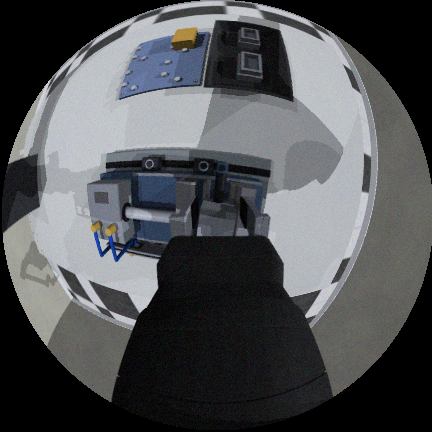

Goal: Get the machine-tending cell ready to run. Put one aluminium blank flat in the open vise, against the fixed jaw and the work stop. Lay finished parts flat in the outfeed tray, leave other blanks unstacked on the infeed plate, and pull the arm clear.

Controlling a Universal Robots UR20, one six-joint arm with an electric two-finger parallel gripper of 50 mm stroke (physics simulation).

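Places are measured from the arm's base along level axes (x ahead, y left, z up), in metres.
Pixels of known places: gripper, between the fingertips: (218,205).
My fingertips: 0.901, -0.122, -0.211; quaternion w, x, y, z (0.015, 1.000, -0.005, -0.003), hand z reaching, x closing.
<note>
For each thing: its middle in the pictures, then the offset to it from my fingertips, as dx, dy, dz. "spot": a spot on its surface instead.
- grey aluminium blank, middle of its body: (214,229) -0.005, -0.029, -0.002
- vise, middle of its body: (169,211) -0.074, -0.025, -0.053
- dark work stop, middle of its body: (219,186) +0.001, +0.018, -0.013
- black outfeed tray, a spot on its surface: (280,82) spot: +0.108, +0.200, -0.075
- blue infeed plate, middle of its body: (163,57) -0.108, +0.295, -0.099
- yellow block, middle of its body: (185,37) -0.062, +0.337, -0.077
- grey housing, a spot on its surface: (107,202) spot: -0.152, +0.007, -0.007
My gripper (218,205) is open over the vise, its two fingers standing apart on either side of a grey aluminium blank (217,216). The blank lies between the vise jaws, and its near part is hidden by the black gripper body. The vise (156,190) has a blue bed and a cylinder rod at its left. The dark work stop (220,187) stands at the blank's far edge; whether they touch cannot be told. Two finished parts (249,65) with square pockets lie flat and apart in the black outfeed tray (280,82).
The blue infeed plate (145,75) with several pale studs lies left of the tray; a yellow block (185,38) stands at its far edge. A grey housing (107,202) with yellow fittings and blue hoses is at the vise's left. A dark object (20,192) shows at the far left.
</note>
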